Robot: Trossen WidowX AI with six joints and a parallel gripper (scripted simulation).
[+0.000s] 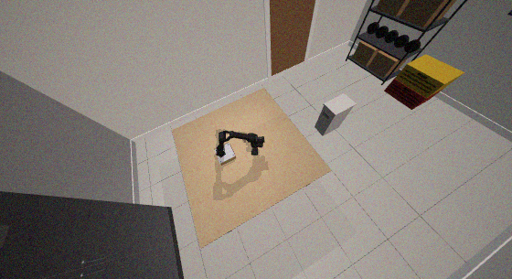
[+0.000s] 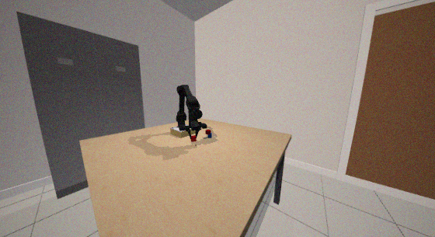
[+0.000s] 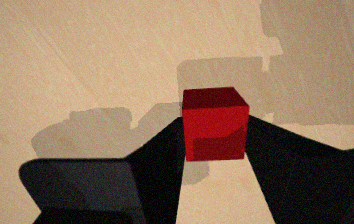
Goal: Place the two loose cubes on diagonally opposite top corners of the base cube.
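My gripper tip is now 22 cm to the right of the blue base cube and 4 cm above it. The rest, counted from my gripper tip: red cube right at my gripper tip.
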